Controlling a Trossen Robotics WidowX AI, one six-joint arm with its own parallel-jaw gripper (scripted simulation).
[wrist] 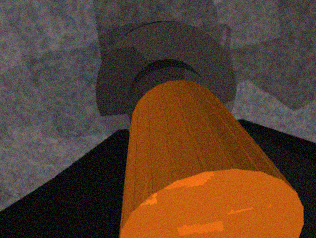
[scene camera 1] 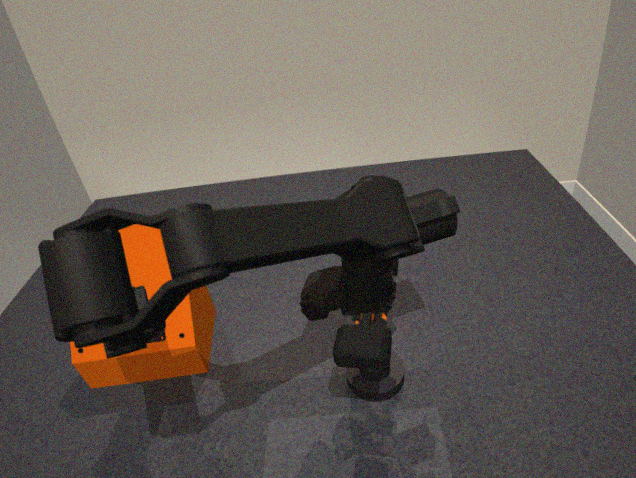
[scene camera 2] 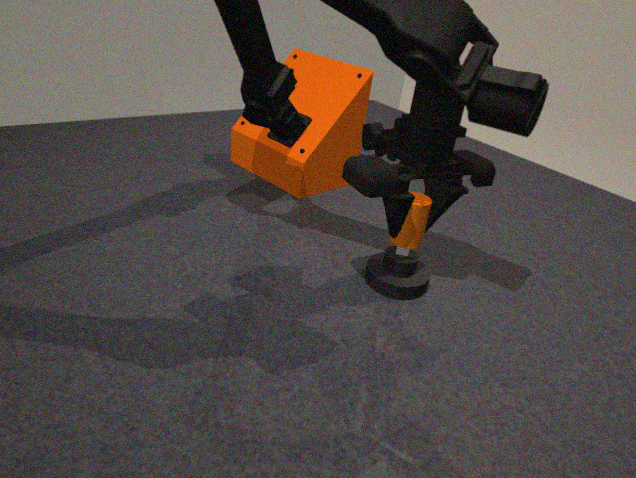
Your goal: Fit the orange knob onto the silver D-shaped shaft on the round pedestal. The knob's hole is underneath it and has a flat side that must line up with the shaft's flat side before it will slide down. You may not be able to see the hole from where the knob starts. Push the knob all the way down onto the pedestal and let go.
Labels:
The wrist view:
gripper: 181,135
orange knob: 189,161, held by the gripper
round dark pedestal: 155,53

